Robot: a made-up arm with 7 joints. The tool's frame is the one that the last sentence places. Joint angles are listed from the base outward.
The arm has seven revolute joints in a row. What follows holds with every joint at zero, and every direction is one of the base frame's.
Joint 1 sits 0.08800 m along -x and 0.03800 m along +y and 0.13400 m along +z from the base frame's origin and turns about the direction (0.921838, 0.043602, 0.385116), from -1.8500 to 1.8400 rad.
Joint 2 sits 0.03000 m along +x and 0.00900 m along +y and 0.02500 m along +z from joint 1 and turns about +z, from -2.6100 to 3.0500 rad.
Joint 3 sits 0.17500 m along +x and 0.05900 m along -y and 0.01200 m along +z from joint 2 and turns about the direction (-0.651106, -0.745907, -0.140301), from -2.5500 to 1.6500 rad.
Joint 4 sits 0.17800 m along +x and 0.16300 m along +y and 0.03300 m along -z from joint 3 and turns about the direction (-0.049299, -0.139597, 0.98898), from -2.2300 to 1.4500 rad.
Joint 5 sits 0.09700 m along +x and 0.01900 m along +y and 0.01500 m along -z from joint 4 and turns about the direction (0.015, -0.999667, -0.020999), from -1.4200 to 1.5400 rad.
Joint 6 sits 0.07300 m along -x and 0.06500 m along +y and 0.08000 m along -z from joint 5 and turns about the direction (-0.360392, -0.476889, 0.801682), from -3.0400 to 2.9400 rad.
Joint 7 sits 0.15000 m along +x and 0.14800 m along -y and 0.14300 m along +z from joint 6 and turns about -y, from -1.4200 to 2.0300 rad.
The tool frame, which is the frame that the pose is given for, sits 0.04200 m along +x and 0.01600 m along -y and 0.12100 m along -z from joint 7; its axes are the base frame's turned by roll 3.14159, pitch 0.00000 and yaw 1.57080 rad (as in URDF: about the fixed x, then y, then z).
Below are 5 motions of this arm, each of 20 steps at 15 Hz.
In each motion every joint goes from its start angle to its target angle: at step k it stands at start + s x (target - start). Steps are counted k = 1, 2, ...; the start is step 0. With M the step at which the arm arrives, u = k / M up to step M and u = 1 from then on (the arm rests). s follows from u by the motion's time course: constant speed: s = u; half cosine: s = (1 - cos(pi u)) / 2; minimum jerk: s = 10 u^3 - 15 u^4 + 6 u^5.
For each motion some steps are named. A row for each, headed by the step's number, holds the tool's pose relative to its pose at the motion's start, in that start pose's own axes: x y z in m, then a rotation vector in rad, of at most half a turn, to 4 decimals.
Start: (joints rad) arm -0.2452 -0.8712 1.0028 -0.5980 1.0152 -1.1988 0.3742
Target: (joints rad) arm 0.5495 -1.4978 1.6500 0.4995 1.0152 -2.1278 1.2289
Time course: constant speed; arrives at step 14
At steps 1, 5, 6, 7, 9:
1: -0.0159 -0.0035 0.0177 0.0086 0.0039 -0.0013
5: -0.0910 -0.0343 0.0739 0.0723 -0.0344 -0.0349
6: -0.1129 -0.0459 0.0833 0.0945 -0.0570 -0.0518
7: -0.1360 -0.0585 0.0903 0.1187 -0.0844 -0.0728
9: -0.1858 -0.0862 0.0965 0.1715 -0.1523 -0.1288

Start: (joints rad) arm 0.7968 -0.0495 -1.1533 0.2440 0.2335 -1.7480 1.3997
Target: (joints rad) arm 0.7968 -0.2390 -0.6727 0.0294 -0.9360 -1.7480 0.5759
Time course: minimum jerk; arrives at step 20
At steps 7, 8, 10, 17, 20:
7: -0.0498 0.0255 -0.0599 0.1375 -0.2041 0.0087
8: -0.0663 0.0308 -0.0842 0.1913 -0.2759 0.0266
10: -0.0990 0.0359 -0.1439 0.3214 -0.4315 0.0922
17: -0.1398 0.0178 -0.3220 0.7239 -0.7783 0.4058
20: -0.1397 0.0162 -0.3325 0.7490 -0.7945 0.4285

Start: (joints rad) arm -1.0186 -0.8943 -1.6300 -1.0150 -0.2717 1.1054 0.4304
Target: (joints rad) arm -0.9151 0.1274 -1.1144 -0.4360 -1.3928 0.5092 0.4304
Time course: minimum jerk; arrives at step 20
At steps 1, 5, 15, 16, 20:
1: 0.0002 -0.0001 0.0006 0.0013 0.0002 -0.0002
5: 0.0175 -0.0106 0.0567 0.1246 0.0176 -0.0164
15: 0.0431 -0.3206 0.3746 1.3621 -0.2934 -0.0932
16: 0.0361 -0.3438 0.3787 1.4388 -0.3432 -0.0920
20: 0.0263 -0.3723 0.3811 1.5352 -0.4126 -0.0894

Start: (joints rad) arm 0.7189 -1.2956 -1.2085 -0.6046 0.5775 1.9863 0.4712
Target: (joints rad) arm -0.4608 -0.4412 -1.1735 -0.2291 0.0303 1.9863 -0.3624
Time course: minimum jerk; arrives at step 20
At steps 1, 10, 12, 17, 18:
1: 0.0002 0.0004 -0.0004 0.0000 -0.0002 -0.0008
10: 0.1304 0.0919 -0.1132 0.1317 -0.0814 -0.4261
12: 0.1887 0.0864 -0.1194 0.2625 -0.1306 -0.6031
17: 0.2583 0.0417 -0.0932 0.5645 -0.2415 -0.8731
18: 0.2611 0.0377 -0.0904 0.5869 -0.2496 -0.8886

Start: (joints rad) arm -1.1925 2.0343 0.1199 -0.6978 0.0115 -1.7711 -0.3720
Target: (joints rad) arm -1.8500 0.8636 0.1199 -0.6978 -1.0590 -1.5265 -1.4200
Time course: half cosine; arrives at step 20
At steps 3, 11, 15, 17, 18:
3: 0.0068 -0.0127 -0.0102 0.0543 0.0467 0.0967
11: 0.1496 -0.0877 -0.1806 0.6725 0.7792 0.7966
15: 0.2027 -0.0756 -0.3452 1.0115 1.3504 0.8983
17: 0.2029 -0.0696 -0.4080 1.1175 1.5604 0.8725
18: 0.2007 -0.0681 -0.4288 1.1508 1.6301 0.8565

